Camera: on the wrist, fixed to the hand. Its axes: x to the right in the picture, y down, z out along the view.
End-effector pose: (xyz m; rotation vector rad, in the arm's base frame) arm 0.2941 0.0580 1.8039 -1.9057 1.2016 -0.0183
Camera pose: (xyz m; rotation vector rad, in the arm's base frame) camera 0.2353 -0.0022 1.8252 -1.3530 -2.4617 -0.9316
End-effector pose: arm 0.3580 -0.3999 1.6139 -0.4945 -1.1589 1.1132
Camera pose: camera 0.4110 -0.3630 1.5559 1.5410 -0.7709 -1.5433
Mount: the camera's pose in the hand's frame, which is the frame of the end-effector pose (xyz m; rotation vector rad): 0.0046 0.0388 -0.0775 -0.0961 0.5113 3.0783
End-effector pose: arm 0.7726 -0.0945 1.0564 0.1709 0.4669 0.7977
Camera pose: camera 0.7142 -0.0664 0.9986 -0.3338 -0.1394 -2.2802
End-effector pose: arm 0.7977 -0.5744 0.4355 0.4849 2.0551 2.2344
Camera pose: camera 0.7784 -0.6517 0.4700 -1.1503 0.3528 -0.1846
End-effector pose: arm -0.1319 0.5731 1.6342 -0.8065 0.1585 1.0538
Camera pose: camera -0.1421 0.5347 1.5570 0.0857 -1.1691 -1.7425
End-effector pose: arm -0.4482 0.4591 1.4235 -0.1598 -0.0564 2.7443
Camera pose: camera -0.4579 0.4264 1.3437 0.3783 -0.1170 -0.3884
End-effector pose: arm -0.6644 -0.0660 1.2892 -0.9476 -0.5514 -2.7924
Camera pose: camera -0.7018 -0.1317 1.2466 -0.0695 0.7132 0.0070
